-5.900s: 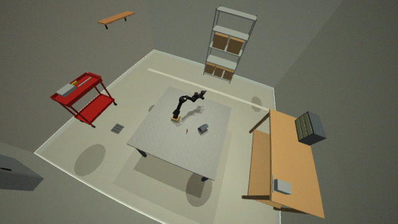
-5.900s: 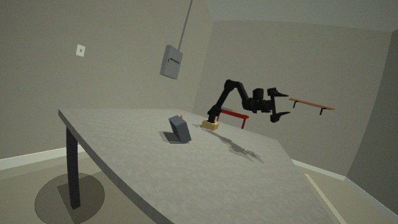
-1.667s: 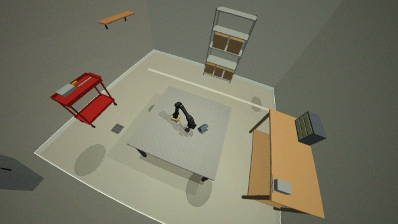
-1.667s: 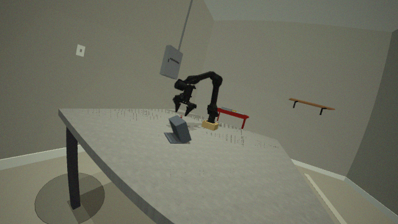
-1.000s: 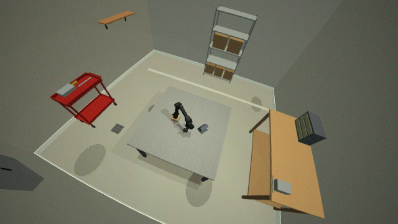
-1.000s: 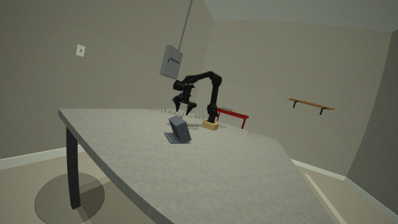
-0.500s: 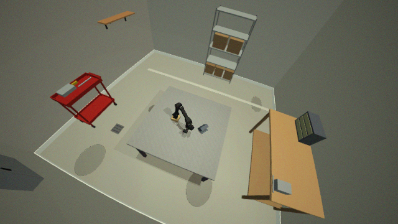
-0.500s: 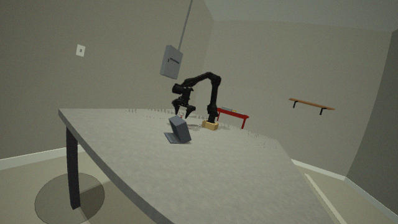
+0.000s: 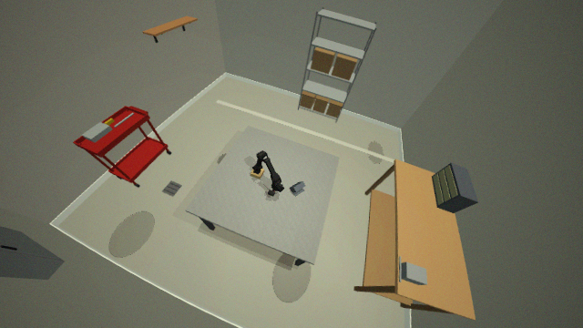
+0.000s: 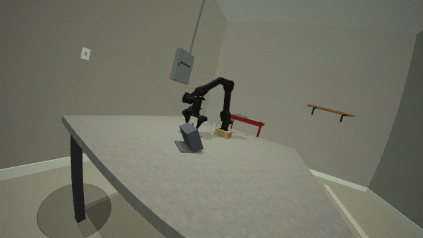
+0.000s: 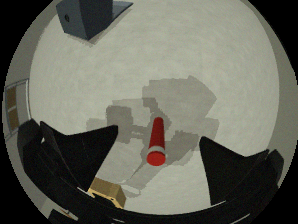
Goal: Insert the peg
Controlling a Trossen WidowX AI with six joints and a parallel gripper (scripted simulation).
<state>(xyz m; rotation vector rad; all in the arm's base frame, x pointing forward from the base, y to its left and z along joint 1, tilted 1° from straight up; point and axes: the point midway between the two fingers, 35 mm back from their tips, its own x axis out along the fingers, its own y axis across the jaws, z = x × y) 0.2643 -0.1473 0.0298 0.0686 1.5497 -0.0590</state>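
The red round peg lies 1 cm above my gripper tip. The rest, counted from my gripper tip: grey sloped panel (21 cm ahead, 14 cm to the left, 1 cm above).
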